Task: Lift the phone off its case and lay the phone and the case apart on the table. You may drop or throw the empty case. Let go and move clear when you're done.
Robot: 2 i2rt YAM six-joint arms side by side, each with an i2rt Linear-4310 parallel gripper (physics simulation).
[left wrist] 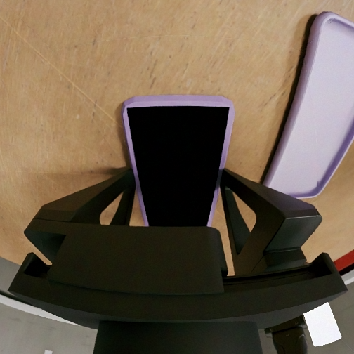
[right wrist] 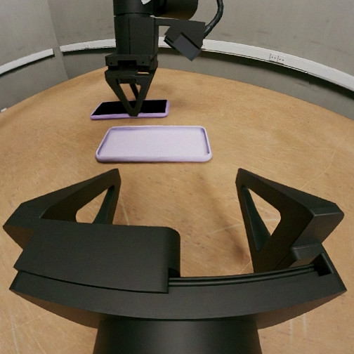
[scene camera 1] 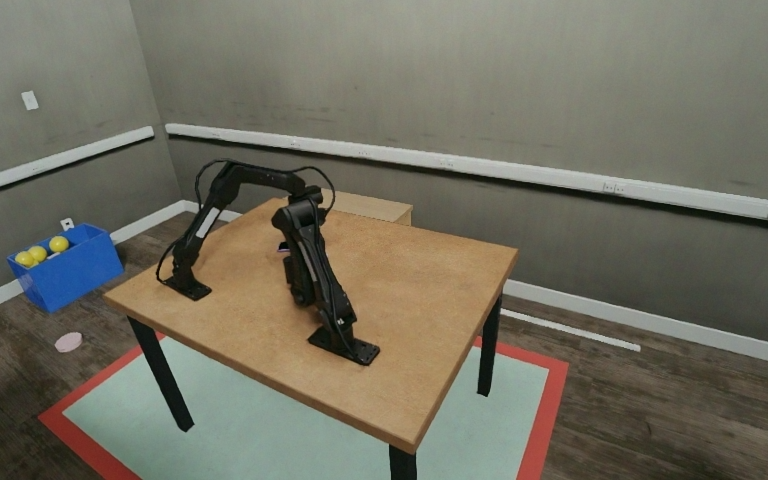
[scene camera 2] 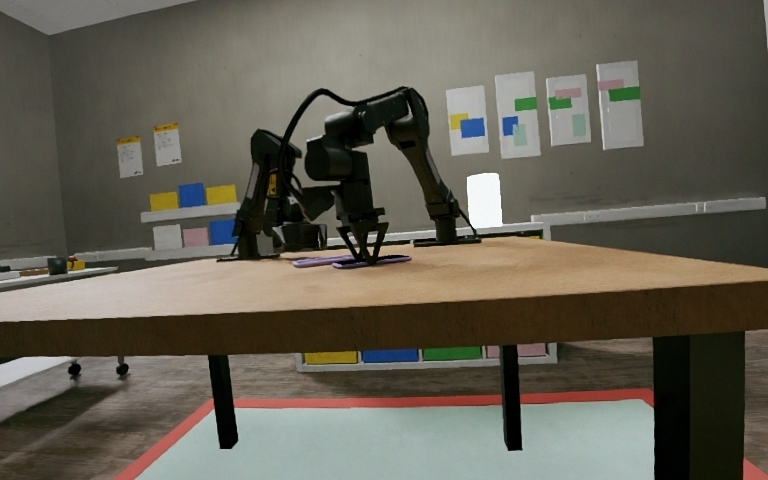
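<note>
The phone (scene camera 1: 283,247) (scene camera 2: 396,259) (left wrist: 177,145) (right wrist: 154,106) has a black screen and a purple rim. It lies flat, screen up, at the table surface. My left gripper (scene camera 2: 370,260) (left wrist: 177,174) (right wrist: 137,108) is shut on its long sides, pointing straight down. The light purple case (scene camera 2: 314,262) (left wrist: 315,115) (right wrist: 155,144) lies open side up on the table, empty and apart from the phone; in the right wrist view it is nearer than the phone. My right gripper (right wrist: 177,174) is wide open and empty, on the near side of the case. The right arm hides most of this area in scene camera 1.
The wooden table (scene camera 1: 419,316) (scene camera 2: 509,283) carries both arm bases. The left arm's base (scene camera 1: 186,288) and the right arm's base (scene camera 1: 345,345) stand near one long edge. A blue bin (scene camera 1: 73,277) with yellow balls stands on the floor. A wooden box (scene camera 1: 368,207) is beyond the table.
</note>
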